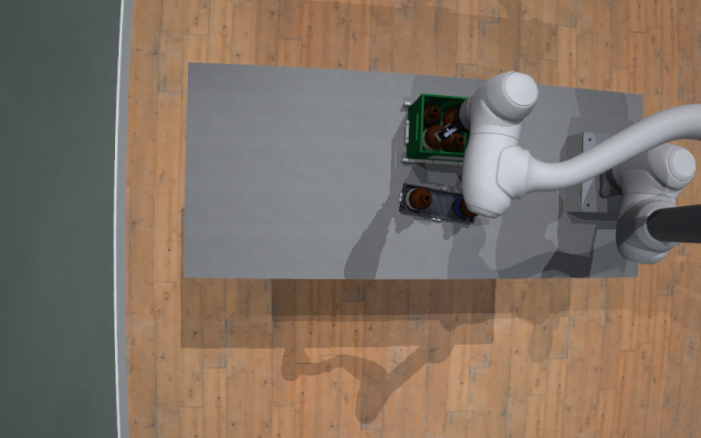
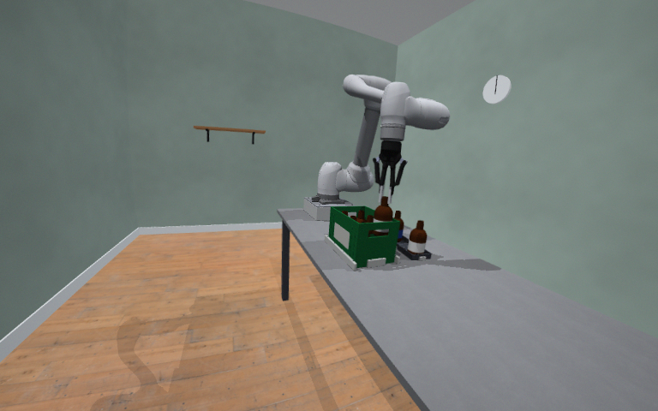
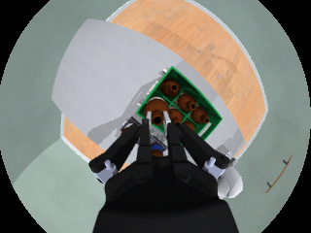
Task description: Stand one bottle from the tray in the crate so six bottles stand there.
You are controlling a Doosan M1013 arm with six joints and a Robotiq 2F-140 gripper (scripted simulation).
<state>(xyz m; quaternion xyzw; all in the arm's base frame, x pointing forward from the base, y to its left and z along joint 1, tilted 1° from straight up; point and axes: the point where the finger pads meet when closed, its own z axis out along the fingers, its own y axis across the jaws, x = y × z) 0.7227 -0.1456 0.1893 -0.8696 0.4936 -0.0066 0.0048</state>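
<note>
Right now my hand is 9 cm above the brown bottle. From my hand the other things lie so: green crate: 19 cm below, 9 cm behind, 3 cm to the right; then dark tray: 26 cm below, 21 cm to the left, 5 cm behind.
</note>
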